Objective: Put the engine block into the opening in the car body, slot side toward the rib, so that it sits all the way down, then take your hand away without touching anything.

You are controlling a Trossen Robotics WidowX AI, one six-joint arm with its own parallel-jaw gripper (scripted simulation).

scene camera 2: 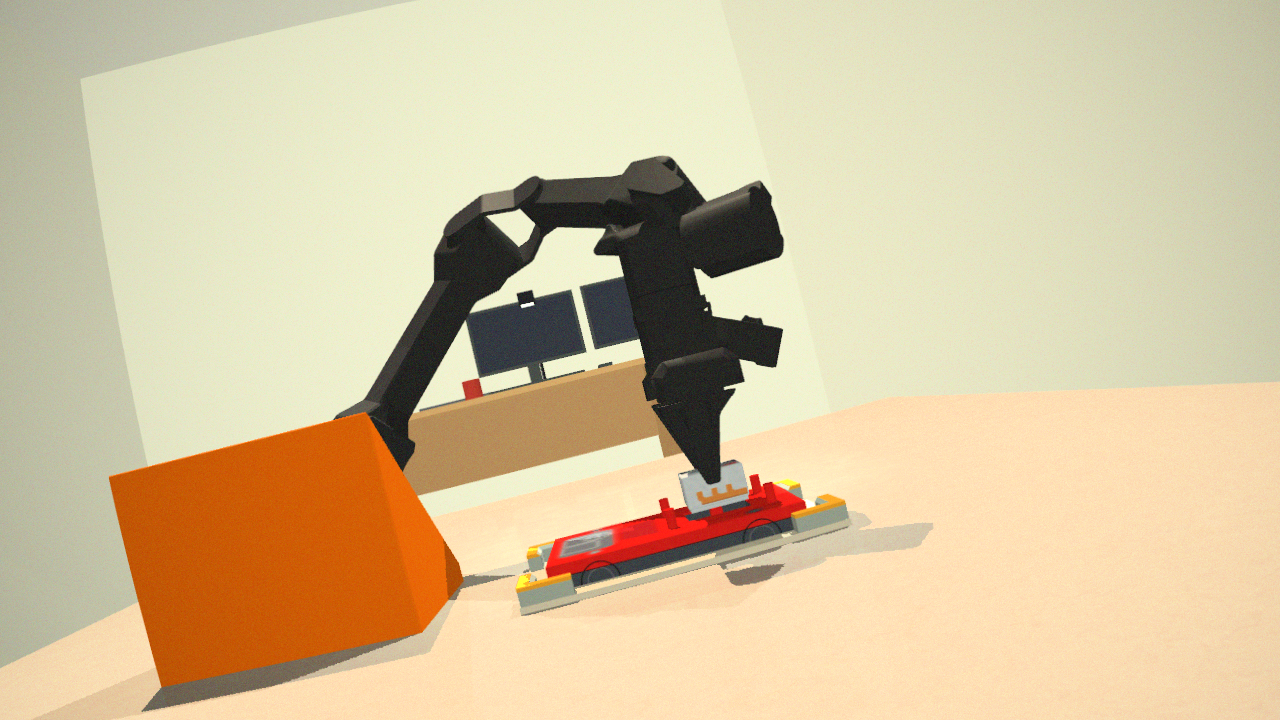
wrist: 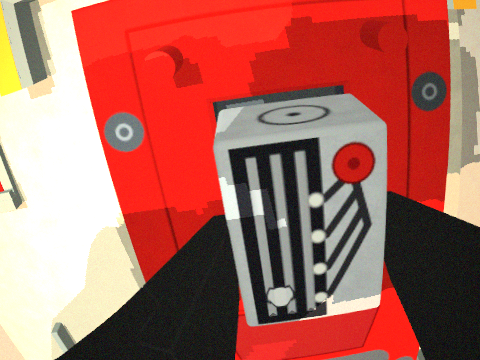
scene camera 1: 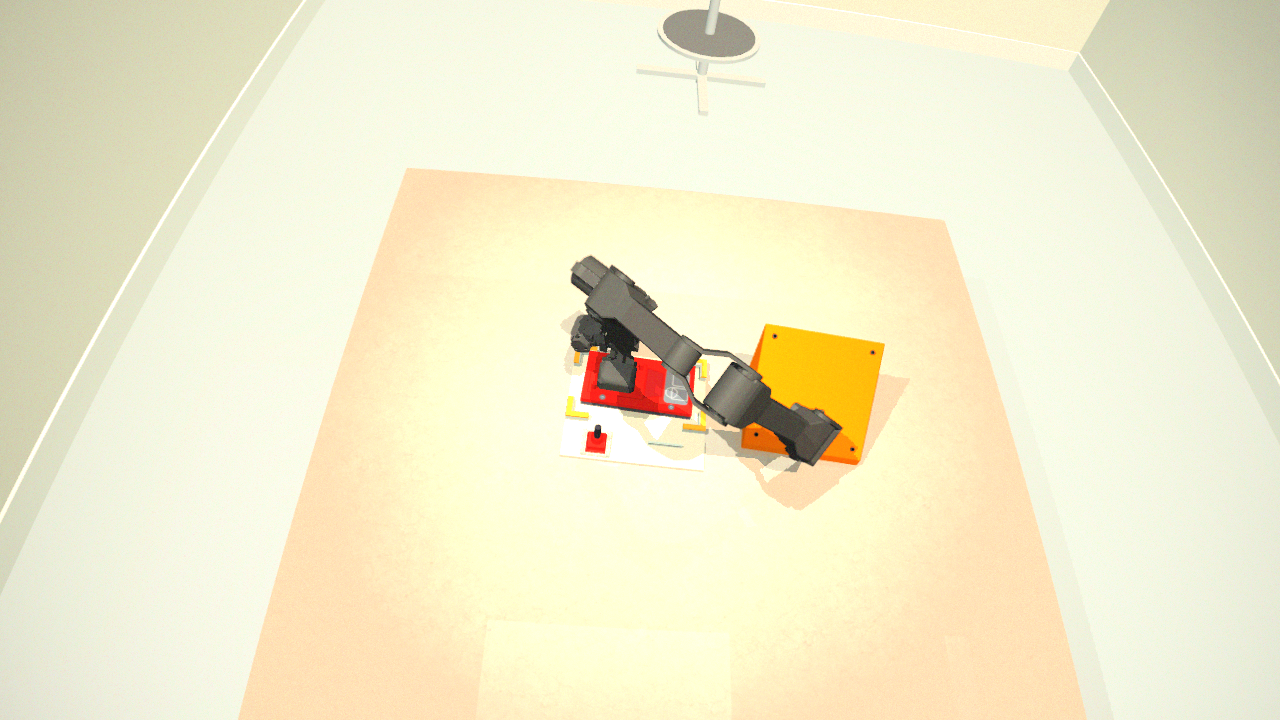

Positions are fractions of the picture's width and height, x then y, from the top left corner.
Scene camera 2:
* my gripper: 0.56, 0.67
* engine block: 0.55, 0.69, held by my gripper
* red car body: 0.47, 0.77
